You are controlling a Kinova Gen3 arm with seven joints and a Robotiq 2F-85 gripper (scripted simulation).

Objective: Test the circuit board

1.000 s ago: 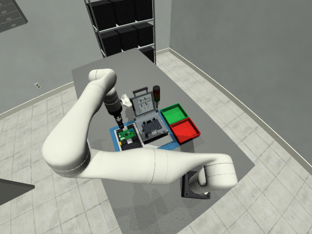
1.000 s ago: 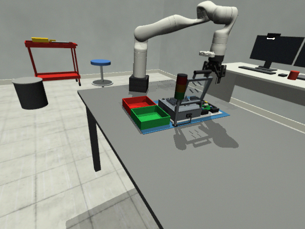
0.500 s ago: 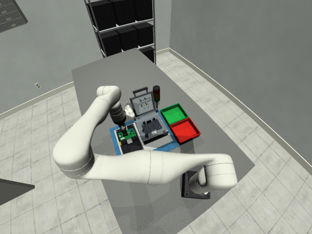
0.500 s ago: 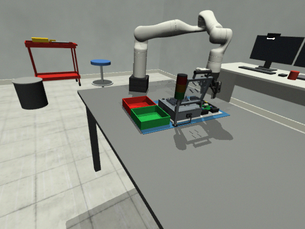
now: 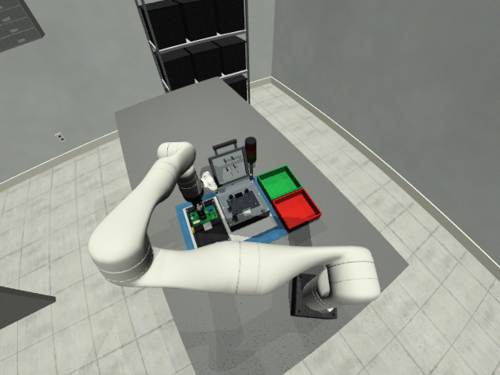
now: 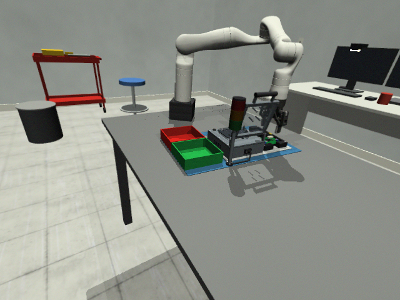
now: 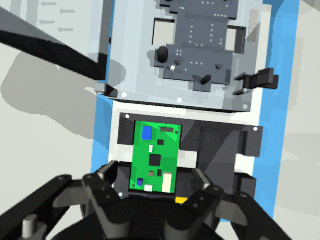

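Now: hand 60 mm above the green circuit board. Also, from my hand: clear lid (40 mm ahead, 190 mm to the right, 100 mm above); then tester bed (70 mm behind, 150 mm to the right, 10 mm below); then green bin (90 mm behind, 360 mm to the right, 70 mm below).
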